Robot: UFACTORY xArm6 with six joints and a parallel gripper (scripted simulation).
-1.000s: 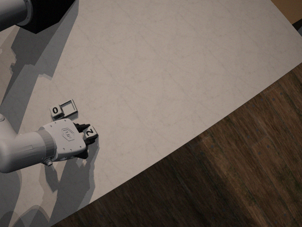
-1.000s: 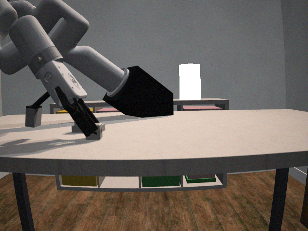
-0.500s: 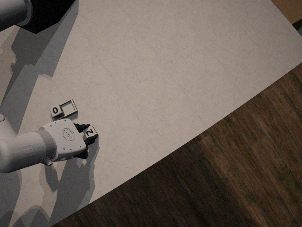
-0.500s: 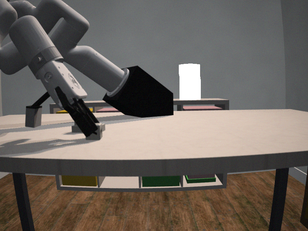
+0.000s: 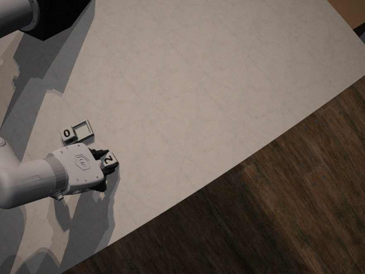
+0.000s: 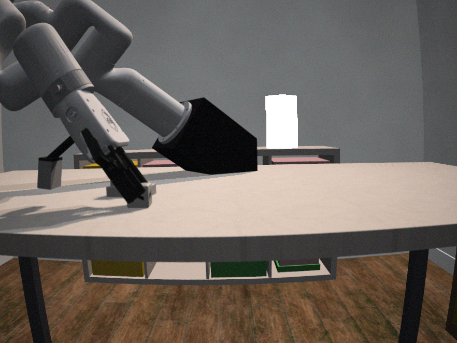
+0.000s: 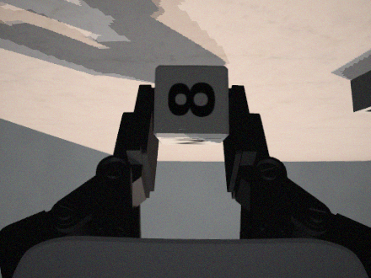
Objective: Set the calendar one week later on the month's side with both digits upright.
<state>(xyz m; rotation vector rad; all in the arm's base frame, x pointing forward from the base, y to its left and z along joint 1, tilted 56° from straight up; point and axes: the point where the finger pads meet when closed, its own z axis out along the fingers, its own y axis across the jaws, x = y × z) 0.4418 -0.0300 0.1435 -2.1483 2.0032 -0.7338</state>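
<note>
Right now the white cube is 2 cm below my hand and 1 cm to the left of it. The rest, counted from my hand: grey tray: 11 cm behind, 2 cm below.
</note>
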